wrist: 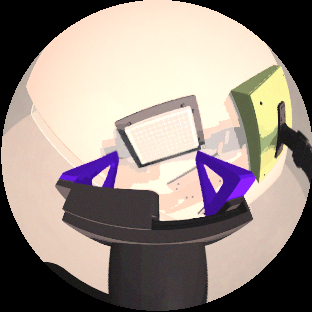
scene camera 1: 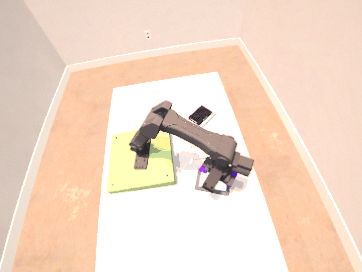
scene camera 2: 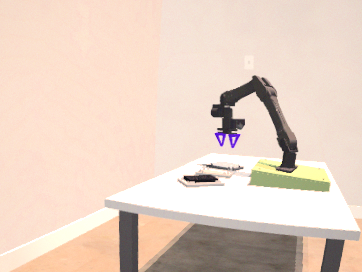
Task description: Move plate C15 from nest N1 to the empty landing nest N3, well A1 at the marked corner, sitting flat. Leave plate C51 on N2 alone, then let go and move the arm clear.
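A white plate point(scene camera 2: 225, 164) point(wrist: 162, 135) sits on a dark grey nest point(scene camera 1: 198, 182) point(wrist: 160, 109). A black plate point(scene camera 1: 201, 115) point(scene camera 2: 201, 178) sits on a white nest point(scene camera 1: 210, 119) point(scene camera 2: 202, 183). A pale nest point(scene camera 2: 215, 172) point(wrist: 184, 188) lies between them with no plate on it, mostly hidden by the arm in scene camera 1. The plate and nest labels and the A1 marks are too small to read. My gripper point(scene camera 1: 217, 175) point(scene camera 2: 227, 145) point(wrist: 156, 154) is open and empty, pointing down, well above the table near the white plate.
A green base block point(scene camera 1: 122, 172) point(scene camera 2: 312, 175) point(wrist: 270, 100) carries the arm's foot beside the nests. The white table point(scene camera 1: 150, 225) point(scene camera 2: 270, 215) has open edges. The arm's link spans over the area between the base block and the nests.
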